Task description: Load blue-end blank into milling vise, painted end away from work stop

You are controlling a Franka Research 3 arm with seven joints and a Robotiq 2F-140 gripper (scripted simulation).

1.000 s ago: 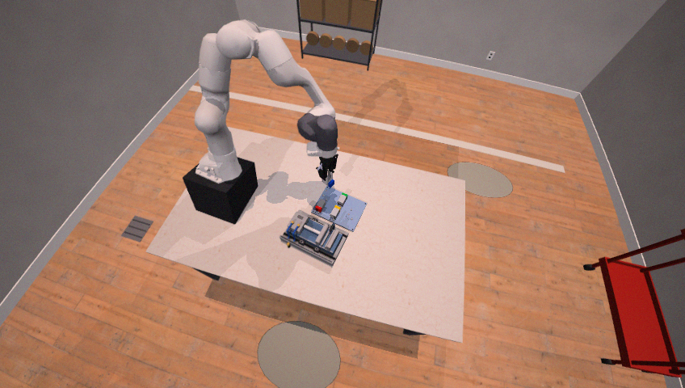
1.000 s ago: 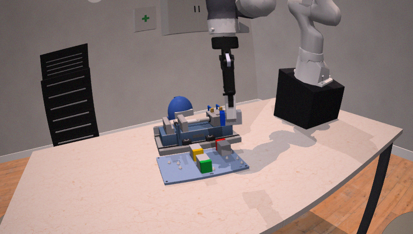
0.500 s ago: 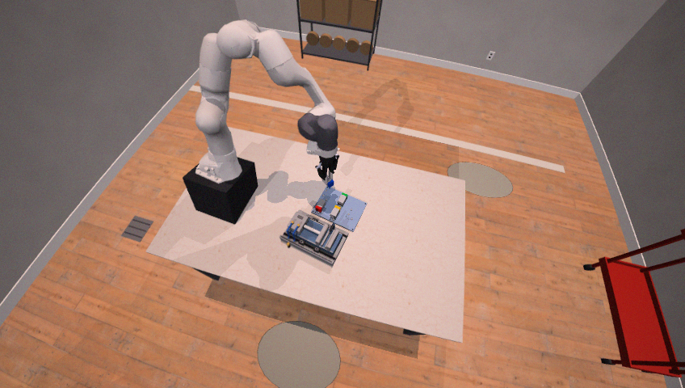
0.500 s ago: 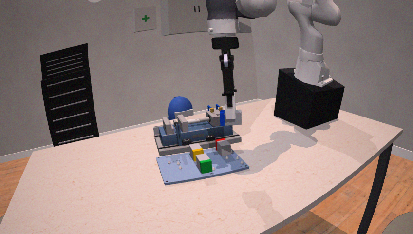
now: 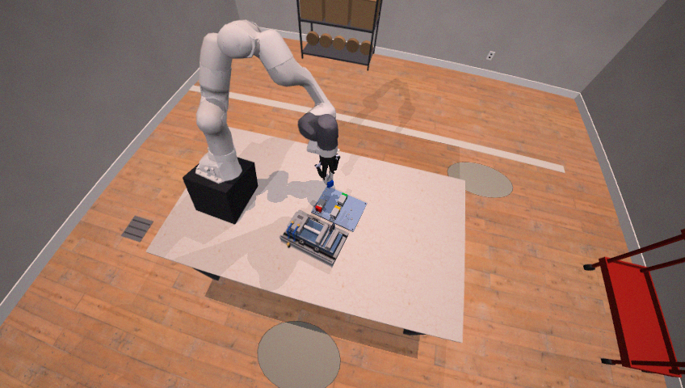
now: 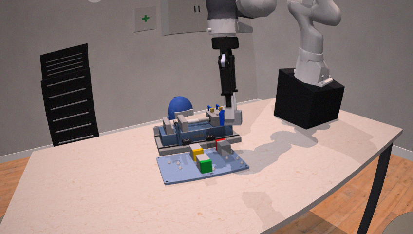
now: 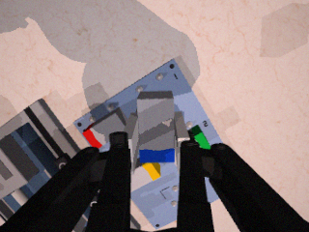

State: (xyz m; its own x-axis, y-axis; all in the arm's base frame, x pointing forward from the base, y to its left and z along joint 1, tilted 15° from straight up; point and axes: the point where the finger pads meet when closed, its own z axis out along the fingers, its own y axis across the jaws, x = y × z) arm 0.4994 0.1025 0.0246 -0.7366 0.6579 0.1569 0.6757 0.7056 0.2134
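Now: the blue-ended blank 3 cm below my hand. Also, from my hand: green-ended blank 16 cm below, 9 cm ahead, 2 cm to the right; then red-ended blank 16 cm below, 9 cm to the right, 2 cm behind; then yellow-ended blank 16 cm below, 11 cm to the right, 7 cm ahead.
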